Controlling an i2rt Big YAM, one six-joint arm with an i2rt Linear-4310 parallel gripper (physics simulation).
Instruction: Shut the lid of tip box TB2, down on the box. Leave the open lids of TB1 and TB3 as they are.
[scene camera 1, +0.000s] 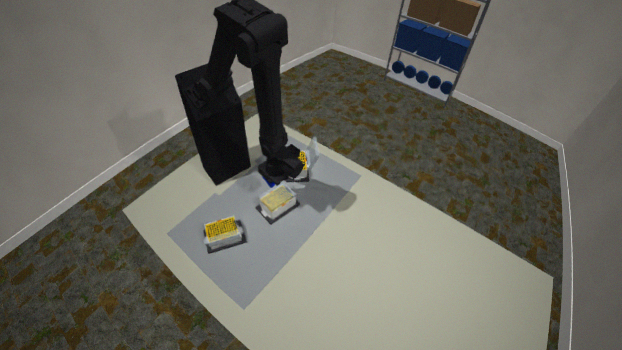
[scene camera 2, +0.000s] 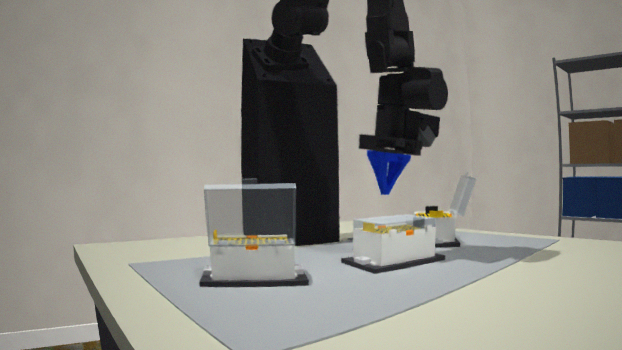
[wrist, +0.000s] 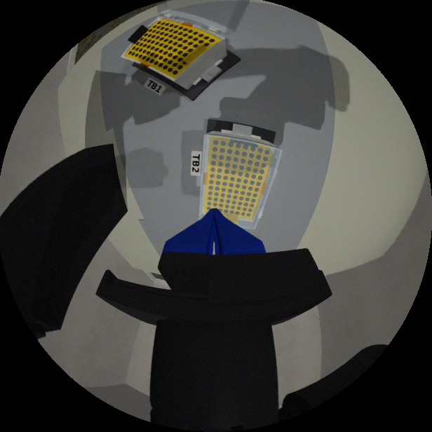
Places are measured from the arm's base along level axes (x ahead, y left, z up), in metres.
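Pixels of known places: gripper, fingertip midpoint: (scene camera 1: 271, 186) (scene camera 2: 384, 194); arm's base, link origin: (scene camera 1: 203, 91) (scene camera 2: 279, 60).
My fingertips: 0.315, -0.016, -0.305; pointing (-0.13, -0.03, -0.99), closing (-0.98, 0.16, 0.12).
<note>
For each thing: its top centre in the pictures, then the offset to it from my fingertips, as dx, dy, dz. Level surfaces: height alone.
- Tip box TB2, top centre: (scene camera 2: 391, 217) (scene camera 1: 275, 193) +0.010, +0.006, -0.041
- TB1, top centre: (scene camera 2: 428, 212) (scene camera 1: 294, 159) -0.043, +0.214, -0.053
- grey mat, surface height: dz -0.119
- pale table, surface height: dz -0.122
Tip box TB2 (scene camera 1: 283, 209) (scene camera 2: 407, 248) stands on its black base. Its clear lid (scene camera 1: 278, 197) (scene camera 2: 395, 221) (wrist: 236, 175) lies down over the yellow tip rack; I cannot tell whether its rim is fully seated. My gripper (scene camera 1: 270, 183) (scene camera 2: 385, 193) (wrist: 213, 213) is shut and empty, its blue tips above TB2 in scene camera 2, apart from the lid. TB1 (scene camera 2: 446, 229) (wrist: 172, 47) has its clear lid (scene camera 1: 313, 151) (scene camera 2: 464, 195) open. TB3 (scene camera 1: 223, 235) (scene camera 2: 252, 262) has its lid (scene camera 2: 250, 207) upright; TB3 does not show in the wrist view.
The boxes stand on a grey mat (scene camera 1: 245, 280) (scene camera 2: 240, 315) on the pale table (scene camera 1: 400, 280) (scene camera 2: 500, 310). The black pedestal (scene camera 1: 220, 135) (scene camera 2: 290, 150) stands behind them. TB1 is partly behind my arm in scene camera 1. A shelf rack stands farther away by the wall.
</note>
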